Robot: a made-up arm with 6 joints. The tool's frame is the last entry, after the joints.
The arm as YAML. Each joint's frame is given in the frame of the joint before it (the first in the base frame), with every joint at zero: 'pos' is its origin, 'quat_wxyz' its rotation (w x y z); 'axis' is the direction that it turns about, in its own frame. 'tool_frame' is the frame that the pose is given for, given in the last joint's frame.
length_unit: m
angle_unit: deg
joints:
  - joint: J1
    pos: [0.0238, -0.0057, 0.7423]
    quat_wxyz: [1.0, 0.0, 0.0, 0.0]
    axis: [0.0, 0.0, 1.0]
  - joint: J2
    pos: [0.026, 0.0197, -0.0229]
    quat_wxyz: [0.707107, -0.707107, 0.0, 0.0]
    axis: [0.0, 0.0, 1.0]
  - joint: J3
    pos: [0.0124, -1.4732, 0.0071]
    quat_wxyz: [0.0, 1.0, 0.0, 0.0]
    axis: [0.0, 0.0, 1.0]
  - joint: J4
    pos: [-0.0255, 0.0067, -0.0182]
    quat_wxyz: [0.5, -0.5, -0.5, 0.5]
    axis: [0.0, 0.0, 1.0]
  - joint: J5
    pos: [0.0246, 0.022, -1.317]
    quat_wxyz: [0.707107, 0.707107, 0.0, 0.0]
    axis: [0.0, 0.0, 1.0]
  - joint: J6
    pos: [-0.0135, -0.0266, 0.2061]
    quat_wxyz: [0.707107, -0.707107, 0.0, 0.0]
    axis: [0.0, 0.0, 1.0]
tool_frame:
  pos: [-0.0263, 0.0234, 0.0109]
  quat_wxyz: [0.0, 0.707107, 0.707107, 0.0]
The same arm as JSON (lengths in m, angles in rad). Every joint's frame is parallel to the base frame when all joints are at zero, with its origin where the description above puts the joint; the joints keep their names.
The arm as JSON. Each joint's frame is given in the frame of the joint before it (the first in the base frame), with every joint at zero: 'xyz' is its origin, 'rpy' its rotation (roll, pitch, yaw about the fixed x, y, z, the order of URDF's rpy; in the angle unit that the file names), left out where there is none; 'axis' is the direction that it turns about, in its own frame. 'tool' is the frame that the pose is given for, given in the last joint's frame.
{
  "units": {
    "length": "m",
    "angle": "rad"
  },
  "joints": [
    {
      "name": "J1",
      "type": "revolute",
      "origin": {
        "xyz": [
          0.0238,
          -0.0057,
          0.7423
        ]
      },
      "axis": [
        0.0,
        0.0,
        1.0
      ]
    },
    {
      "name": "J2",
      "type": "revolute",
      "origin": {
        "xyz": [
          0.026,
          0.0197,
          -0.0229
        ]
      },
      "axis": [
        0.0,
        1.0,
        0.0
      ]
    },
    {
      "name": "J3",
      "type": "revolute",
      "origin": {
        "xyz": [
          0.0124,
          0.0071,
          1.4732
        ]
      },
      "axis": [
        0.0,
        -1.0,
        0.0
      ]
    },
    {
      "name": "J4",
      "type": "revolute",
      "origin": {
        "xyz": [
          -0.0255,
          0.0182,
          0.0067
        ]
      },
      "axis": [
        -1.0,
        0.0,
        0.0
      ]
    },
    {
      "name": "J5",
      "type": "revolute",
      "origin": {
        "xyz": [
          1.317,
          0.022,
          0.0246
        ]
      },
      "axis": [
        0.0,
        -1.0,
        0.0
      ]
    },
    {
      "name": "J6",
      "type": "revolute",
      "origin": {
        "xyz": [
          0.0266,
          -0.2061,
          -0.0135
        ]
      },
      "axis": [
        -1.0,
        0.0,
        0.0
      ]
    }
  ],
  "tool": {
    "origin": {
      "xyz": [
        -0.0109,
        0.0234,
        -0.0263
      ],
      "rpy": [
        1.5708,
        0.0,
        1.5708
      ]
    }
  }
}

